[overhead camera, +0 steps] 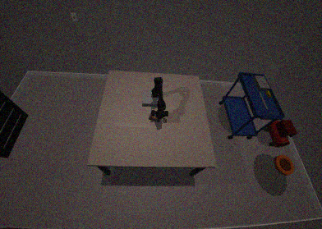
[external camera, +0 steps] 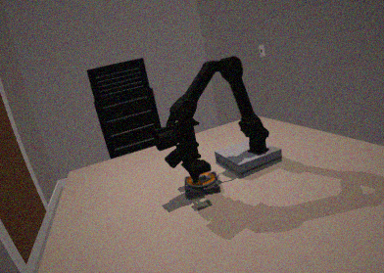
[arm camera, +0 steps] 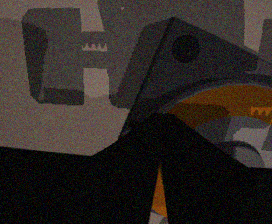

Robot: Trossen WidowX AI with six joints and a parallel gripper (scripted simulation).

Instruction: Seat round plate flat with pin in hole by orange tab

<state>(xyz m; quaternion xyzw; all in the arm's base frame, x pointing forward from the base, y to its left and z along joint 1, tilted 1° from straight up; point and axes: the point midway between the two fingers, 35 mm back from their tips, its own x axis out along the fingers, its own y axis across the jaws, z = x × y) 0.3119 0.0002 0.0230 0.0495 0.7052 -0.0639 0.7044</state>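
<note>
Right now the round plate is 3 cm behind my gripper tip, 2 cm to the right of it and 1 cm below it. From my gripper tip the other things lie so: dark square base 4 cm behind, 3 cm to the right, 3 cm below.
</note>
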